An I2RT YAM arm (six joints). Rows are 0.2 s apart.
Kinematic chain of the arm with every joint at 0, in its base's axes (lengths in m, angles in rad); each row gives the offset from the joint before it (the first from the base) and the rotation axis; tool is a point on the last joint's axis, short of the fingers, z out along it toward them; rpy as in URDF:
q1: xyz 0 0 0.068 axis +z
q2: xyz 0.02 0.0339 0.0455 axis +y
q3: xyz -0.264 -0.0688 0 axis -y
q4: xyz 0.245 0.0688 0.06 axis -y
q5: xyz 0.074 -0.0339 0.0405 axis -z
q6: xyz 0.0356 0 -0.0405 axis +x
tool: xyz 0 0 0 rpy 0 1.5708 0
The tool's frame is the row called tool.
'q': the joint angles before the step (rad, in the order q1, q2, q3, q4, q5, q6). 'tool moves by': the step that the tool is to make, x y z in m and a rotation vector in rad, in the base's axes. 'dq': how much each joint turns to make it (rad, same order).
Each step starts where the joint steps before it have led.
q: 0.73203 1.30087 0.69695 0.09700 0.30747 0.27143
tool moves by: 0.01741 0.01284 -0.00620 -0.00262 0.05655 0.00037
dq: -0.00998 0.10527 0.07439 -0.02082 -0.02701 0.02657
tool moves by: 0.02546 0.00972 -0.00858 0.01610 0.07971 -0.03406
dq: -0.03277 0.12265 0.09711 -0.03922 -0.03455 0.05574
